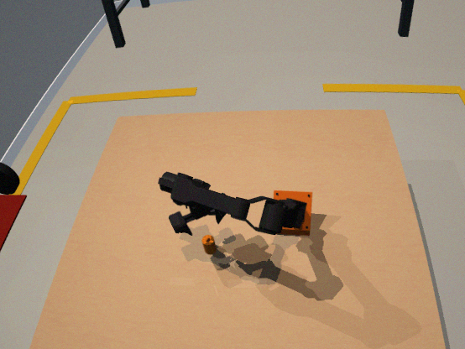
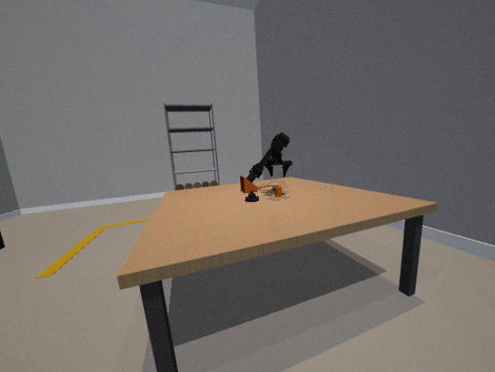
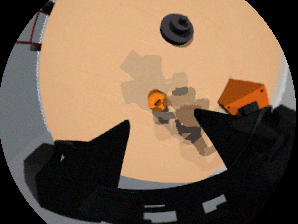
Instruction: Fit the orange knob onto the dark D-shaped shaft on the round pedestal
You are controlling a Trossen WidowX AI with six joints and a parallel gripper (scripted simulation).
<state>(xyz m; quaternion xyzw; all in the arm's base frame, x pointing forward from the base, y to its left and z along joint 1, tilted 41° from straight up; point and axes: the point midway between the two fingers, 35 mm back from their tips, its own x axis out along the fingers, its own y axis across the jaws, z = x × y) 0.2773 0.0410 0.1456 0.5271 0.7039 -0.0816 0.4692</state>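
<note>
My gripper tip is now 100 mm above the orange knob. Also, from my gripper tip: pedestal (190 mm to the right, 90 mm below, 30 mm ahead).
</note>
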